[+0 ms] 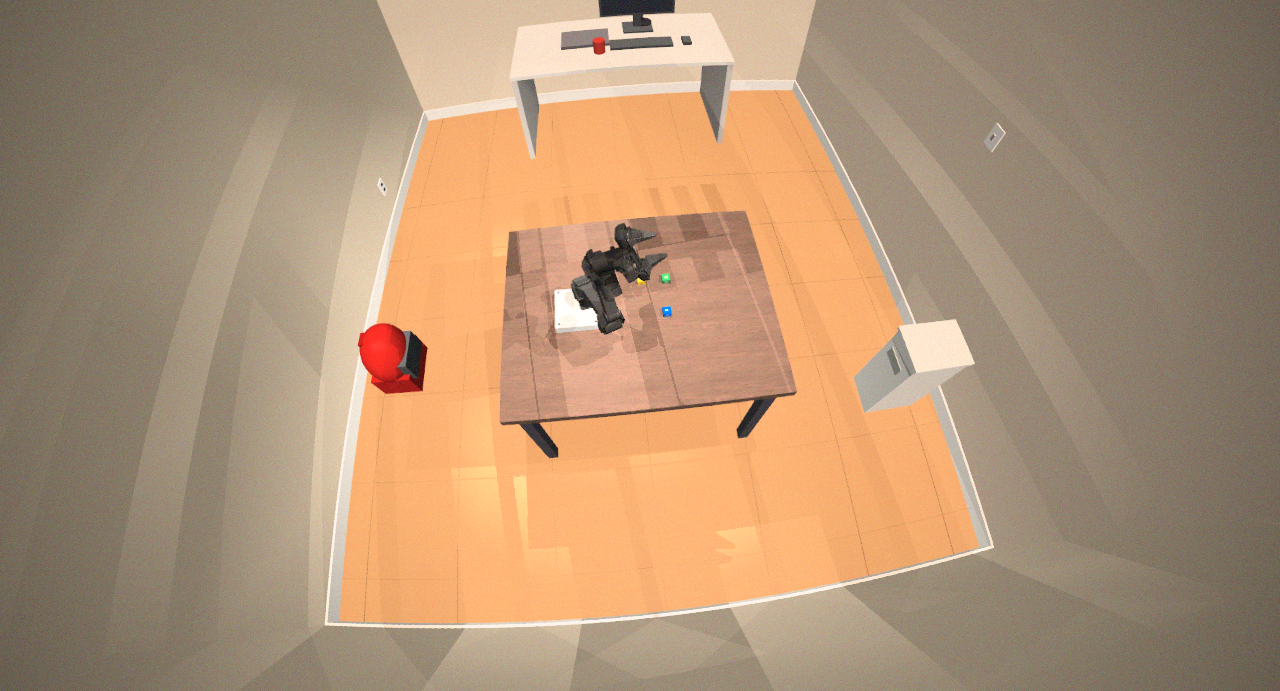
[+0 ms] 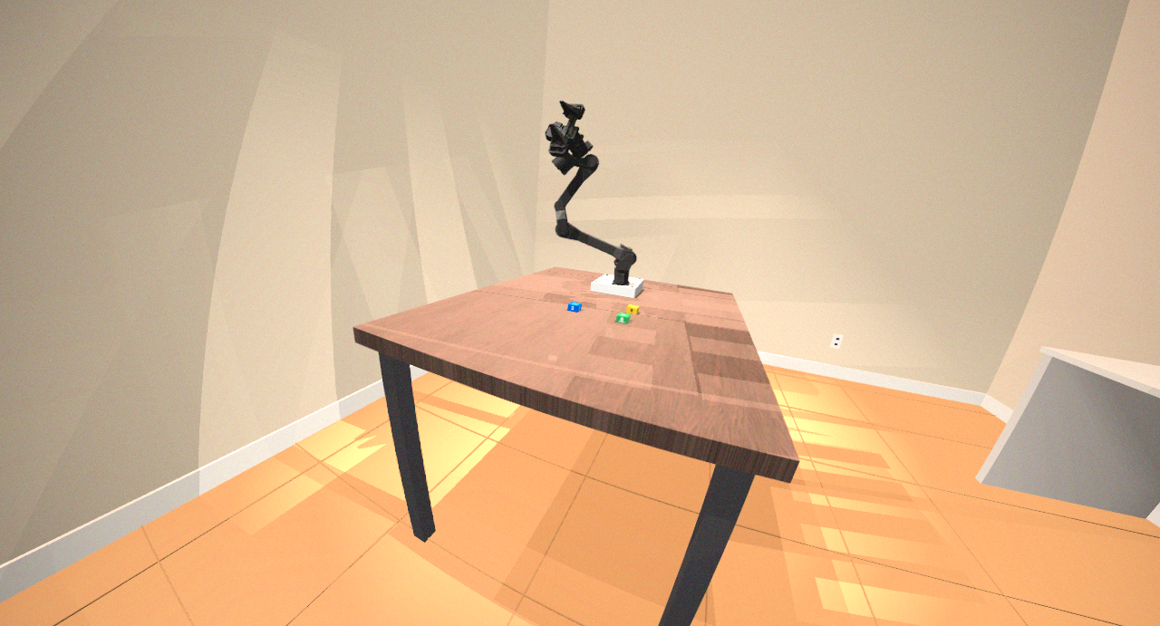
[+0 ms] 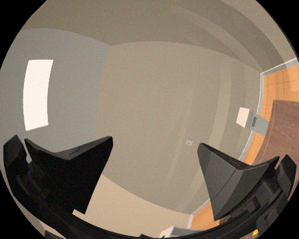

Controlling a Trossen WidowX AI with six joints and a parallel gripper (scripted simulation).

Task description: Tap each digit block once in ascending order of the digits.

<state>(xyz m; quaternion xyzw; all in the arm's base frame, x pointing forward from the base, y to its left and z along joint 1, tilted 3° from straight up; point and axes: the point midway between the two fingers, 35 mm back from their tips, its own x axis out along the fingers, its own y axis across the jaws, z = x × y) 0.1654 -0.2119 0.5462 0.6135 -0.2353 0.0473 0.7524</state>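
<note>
Right now my gripper tip is 570 mm above the blue block, 110 mm to the right of it and 70 mm short of it. Also, from my gripper tip: yellow block (570 mm below, 290 mm to the left, 20 mm ahead); green block (570 mm below, 260 mm to the left, 120 mm ahead).
</note>
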